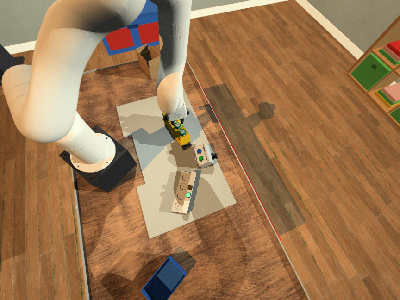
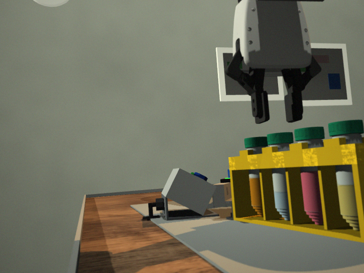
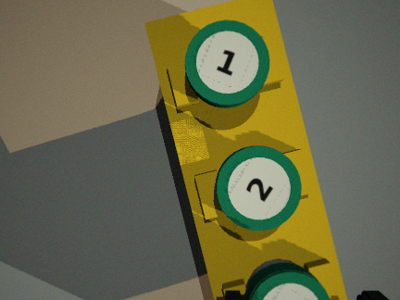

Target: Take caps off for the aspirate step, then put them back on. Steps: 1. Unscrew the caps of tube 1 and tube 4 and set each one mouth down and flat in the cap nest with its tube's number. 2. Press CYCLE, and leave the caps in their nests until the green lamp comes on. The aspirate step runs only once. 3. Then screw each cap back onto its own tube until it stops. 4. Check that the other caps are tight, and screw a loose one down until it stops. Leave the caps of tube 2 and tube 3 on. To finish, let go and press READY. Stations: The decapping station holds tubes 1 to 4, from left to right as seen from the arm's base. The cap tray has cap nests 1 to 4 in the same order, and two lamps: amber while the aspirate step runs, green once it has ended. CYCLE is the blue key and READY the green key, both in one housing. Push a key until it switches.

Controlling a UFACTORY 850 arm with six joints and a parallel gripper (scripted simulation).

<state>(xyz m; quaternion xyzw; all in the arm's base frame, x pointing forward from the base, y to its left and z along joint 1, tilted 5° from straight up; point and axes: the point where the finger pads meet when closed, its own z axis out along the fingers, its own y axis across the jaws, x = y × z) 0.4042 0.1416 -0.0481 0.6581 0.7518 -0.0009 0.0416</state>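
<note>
Right now the green cap is 2 cm ahead of my hand, 5 cm to the right of it and 4 cm below it. From my hand the other things lie so: blue cycle key 9 cm ahead, 16 cm to the right, 9 cm below; grey key housing 11 cm ahead, 18 cm to the right, 10 cm below; green key 9 cm ahead, 20 cm to the right, 9 cm below.
</note>
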